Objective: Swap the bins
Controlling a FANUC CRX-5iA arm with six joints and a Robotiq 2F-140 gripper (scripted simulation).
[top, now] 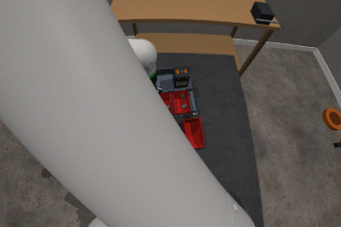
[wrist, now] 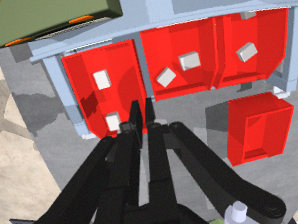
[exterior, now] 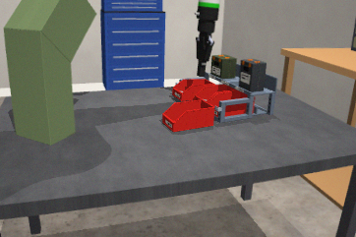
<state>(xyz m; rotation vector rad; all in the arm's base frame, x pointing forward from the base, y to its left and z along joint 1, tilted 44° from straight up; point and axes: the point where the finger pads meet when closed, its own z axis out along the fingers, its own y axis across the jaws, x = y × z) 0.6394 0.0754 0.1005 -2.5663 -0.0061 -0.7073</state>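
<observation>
My gripper is now 140 mm above the part, 70 mm to the right of it and 10 mm short of it. The rest, counted from my hand: grey shelf 90 mm below, 90 mm ahead, 50 mm to the right; then dark box 170 mm ahead, 160 mm to the right.
</observation>
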